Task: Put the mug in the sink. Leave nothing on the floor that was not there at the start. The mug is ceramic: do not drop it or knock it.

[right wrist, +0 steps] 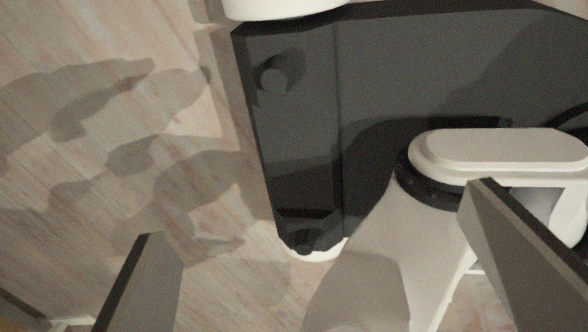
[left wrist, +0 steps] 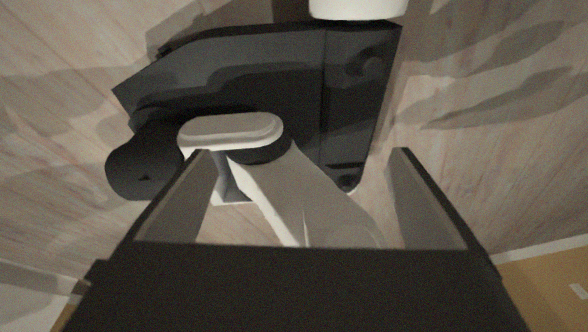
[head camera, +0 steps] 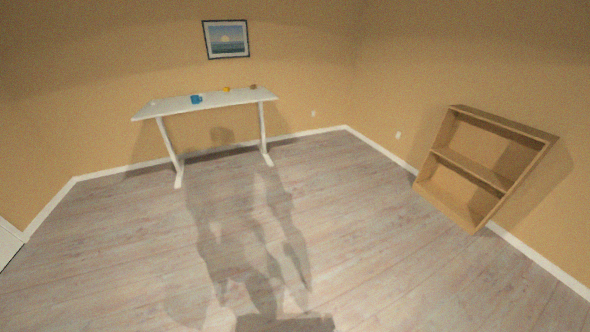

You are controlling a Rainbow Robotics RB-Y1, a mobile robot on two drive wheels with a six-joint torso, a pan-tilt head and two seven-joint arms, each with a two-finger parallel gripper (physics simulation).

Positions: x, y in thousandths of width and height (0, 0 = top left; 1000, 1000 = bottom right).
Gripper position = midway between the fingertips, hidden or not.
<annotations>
my left gripper: left wrist 508, 483; not seen in the right wrist view (out of frame); not seen in the head camera view (out of frame)
my right gripper: right wrist 538, 676; not seen in the head camera view (out of frame)
</annotations>
